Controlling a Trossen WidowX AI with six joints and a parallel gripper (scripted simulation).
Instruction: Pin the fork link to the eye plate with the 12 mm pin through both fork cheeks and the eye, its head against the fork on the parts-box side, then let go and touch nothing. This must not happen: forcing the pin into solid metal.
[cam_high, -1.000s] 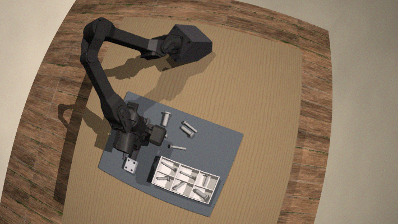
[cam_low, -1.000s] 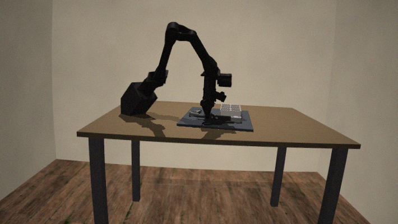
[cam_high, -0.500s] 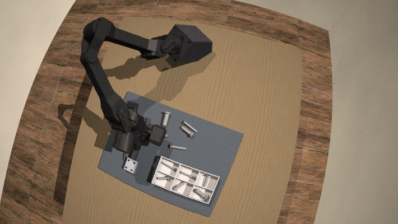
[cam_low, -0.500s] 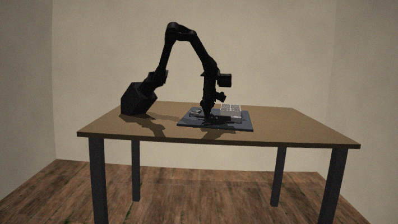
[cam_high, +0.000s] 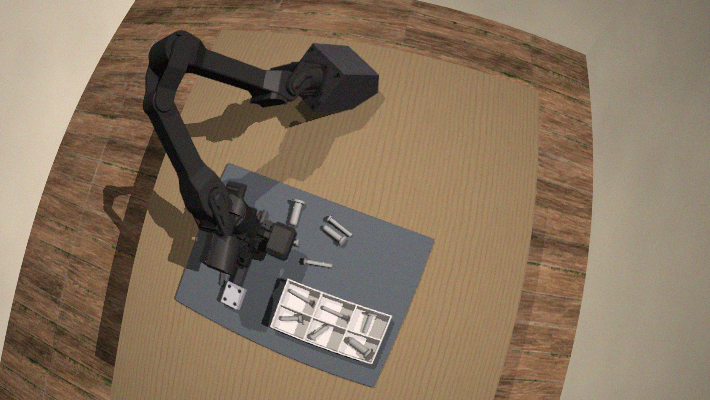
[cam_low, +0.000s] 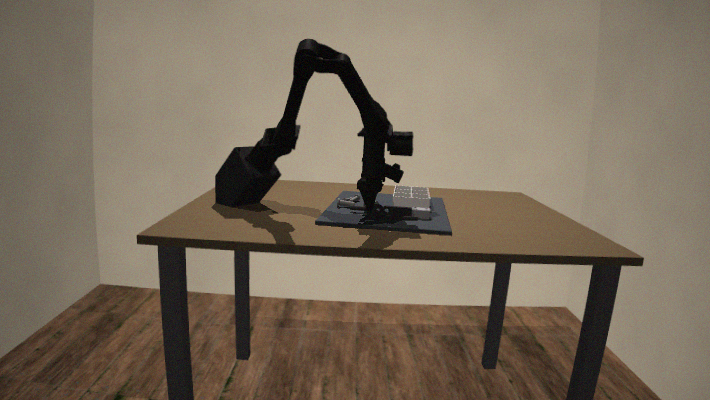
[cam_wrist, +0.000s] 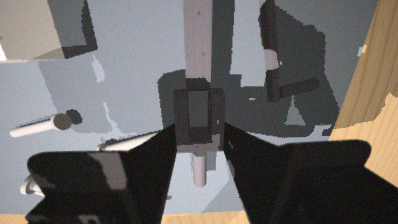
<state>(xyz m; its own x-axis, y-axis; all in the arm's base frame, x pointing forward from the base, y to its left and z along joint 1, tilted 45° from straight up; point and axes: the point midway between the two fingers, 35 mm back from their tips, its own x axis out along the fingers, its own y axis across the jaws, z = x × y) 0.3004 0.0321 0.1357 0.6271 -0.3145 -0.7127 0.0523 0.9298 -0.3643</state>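
Right now my hand is 6 cm short of the eye plate and 3 cm above it. The rest, counted from my hand: white parts box: 12 cm ahead, 20 cm to the left, 3 cm below; then blue-grey work plate: 5 cm ahead, 10 cm to the left, 5 cm below.
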